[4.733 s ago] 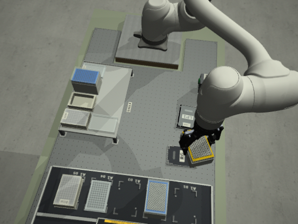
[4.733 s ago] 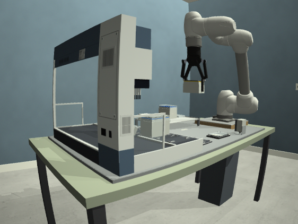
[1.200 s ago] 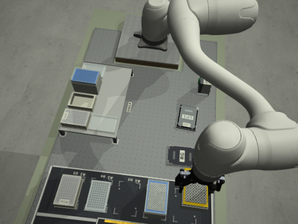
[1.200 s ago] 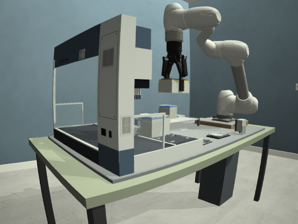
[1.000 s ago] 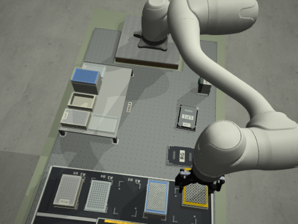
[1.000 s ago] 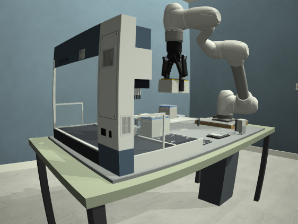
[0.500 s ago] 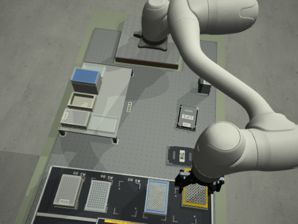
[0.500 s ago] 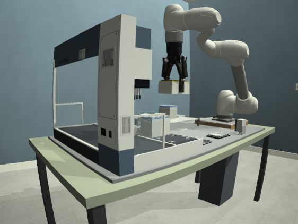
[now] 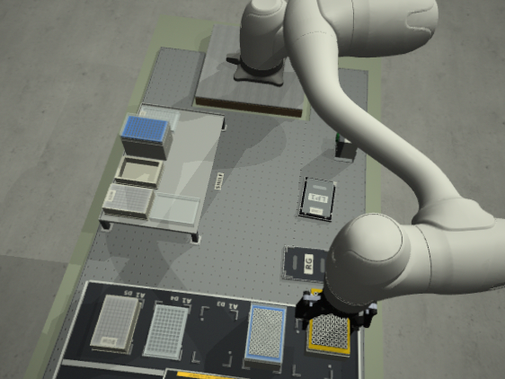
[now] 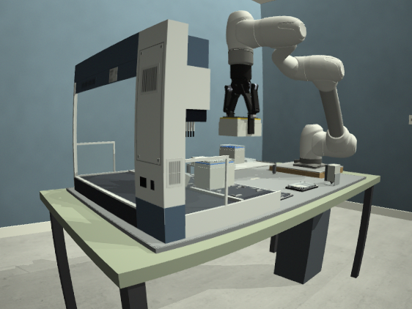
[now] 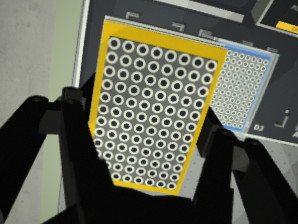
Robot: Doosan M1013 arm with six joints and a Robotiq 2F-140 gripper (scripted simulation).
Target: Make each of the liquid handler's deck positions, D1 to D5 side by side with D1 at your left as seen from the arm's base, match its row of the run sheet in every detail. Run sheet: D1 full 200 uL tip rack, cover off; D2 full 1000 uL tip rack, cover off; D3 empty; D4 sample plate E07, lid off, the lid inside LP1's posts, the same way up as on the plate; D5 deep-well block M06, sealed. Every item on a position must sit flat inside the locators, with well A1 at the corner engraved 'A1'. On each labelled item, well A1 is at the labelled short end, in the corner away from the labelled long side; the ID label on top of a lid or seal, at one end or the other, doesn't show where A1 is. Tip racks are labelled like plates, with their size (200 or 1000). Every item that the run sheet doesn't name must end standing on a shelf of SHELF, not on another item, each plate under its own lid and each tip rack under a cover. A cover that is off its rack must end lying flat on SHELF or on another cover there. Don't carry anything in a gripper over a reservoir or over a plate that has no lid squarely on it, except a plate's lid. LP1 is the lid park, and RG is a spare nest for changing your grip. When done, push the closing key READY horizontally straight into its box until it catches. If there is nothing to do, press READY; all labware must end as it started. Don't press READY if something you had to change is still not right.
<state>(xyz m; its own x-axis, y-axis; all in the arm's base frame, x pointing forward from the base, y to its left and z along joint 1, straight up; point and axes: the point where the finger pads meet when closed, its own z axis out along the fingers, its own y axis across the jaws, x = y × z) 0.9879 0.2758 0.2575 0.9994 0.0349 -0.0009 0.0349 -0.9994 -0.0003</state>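
Right now my hand is 160 mm above the blue-rimmed tip rack and 130 mm to the left of it. Round my hand: yellow-rimmed tip rack 10 mm to the right, 10 mm behind, 10 mm above; then liquid handler's tall frame 370 mm ahead, 60 mm to the left, 10 mm below; then RG nest 290 mm below, 250 mm behind, 30 mm to the right.
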